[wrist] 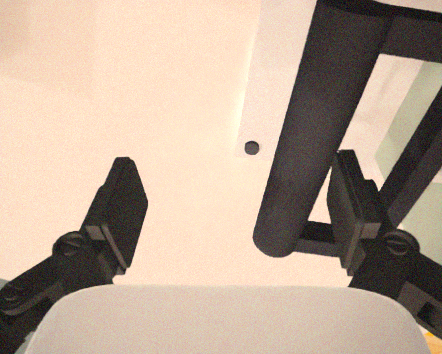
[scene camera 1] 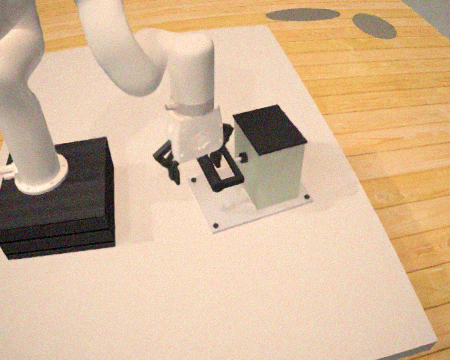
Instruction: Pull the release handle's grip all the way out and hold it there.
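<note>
The release handle is a black rectangular loop; its thick round grip bar [scene camera 1: 212,176] [wrist: 315,115] is on the side away from a pale green box [scene camera 1: 275,175] [wrist: 412,117] with a black top. My gripper [scene camera 1: 196,171] [wrist: 233,177] is open. In the wrist view, the end of the grip bar lies between the two fingers, much nearer the right finger. The right finger is over the loop's opening, and the left finger is well outside the loop. Whether the right finger touches the bar cannot be told.
The box stands on a pale base plate [scene camera 1: 227,215] [wrist: 275,65] with dark bolts at its corners. A black pedestal [scene camera 1: 55,200] under the arm's base stands at the left of the white table top [scene camera 1: 225,300]. Two grey discs lie on the wooden floor behind.
</note>
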